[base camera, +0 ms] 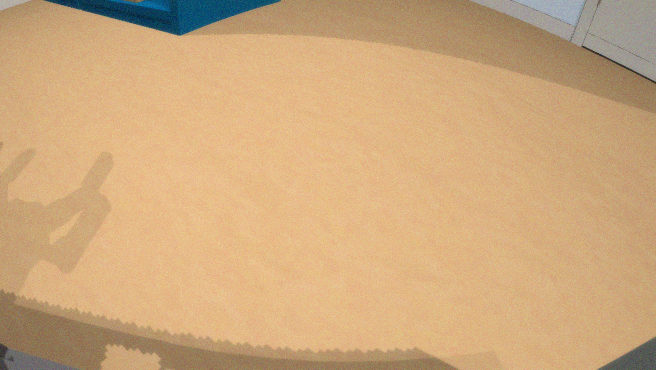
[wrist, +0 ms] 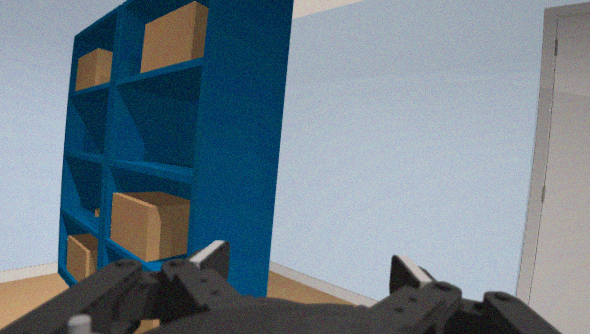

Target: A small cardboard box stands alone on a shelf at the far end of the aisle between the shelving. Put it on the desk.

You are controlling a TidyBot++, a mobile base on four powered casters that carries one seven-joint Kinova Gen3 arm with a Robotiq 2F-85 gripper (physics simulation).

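Places are measured from the arm's base along level axes (x up, y right, z ahead), in centimetres.
Pixels of known places: gripper, fingertip midpoint: (wrist: 308,266).
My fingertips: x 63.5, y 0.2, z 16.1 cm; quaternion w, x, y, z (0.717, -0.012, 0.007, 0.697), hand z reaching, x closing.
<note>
Behind a point stands the place of what it marks.
Blue shelving (base camera: 220,14) @[x -37.5, y -31.8, z 120.5 cm] (wrist: 240,150) @[x 70.9, y -29.8, z 123.4 cm] stands on the left in the wrist view, with its near end panel facing me; its foot shows at the top left of the base view. A small piece of brown cardboard (wrist: 97,212) @[x 16.9, y -152.1, z 200.0 cm] shows on a shelf in its far column, mostly hidden by the upright; I cannot tell if it is the small box standing alone. My gripper (wrist: 308,266) @[x 63.5, y 0.2, z 16.1 cm] is open with nothing between its fingers, and is apart from the shelving. The desk does not show in either view.
Larger cardboard boxes (wrist: 175,39) @[x 117.7, y -64.4, z 125.3 cm] (wrist: 94,70) @[x 117.2, y -150.7, z 184.1 cm] (wrist: 135,225) @[x 28.8, y -83.9, z 138.6 cm] (wrist: 81,256) @[x -11.2, y -150.6, z 184.1 cm] stand in other compartments. A light blue wall (wrist: 400,150) @[x 83.0, y 65.3, z 213.1 cm] runs right of the shelving to a grey door (base camera: 625,30) @[x -21.7, y 149.8, z 153.3 cm] (wrist: 570,175) @[x 74.8, y 144.4, z 157.1 cm]. The arm's shadow (base camera: 30,225) @[x -39.6, y -41.6, z 34.9 cm] falls on the tan floor (base camera: 350,200) @[x -39.6, y 6.0, z 45.0 cm].
</note>
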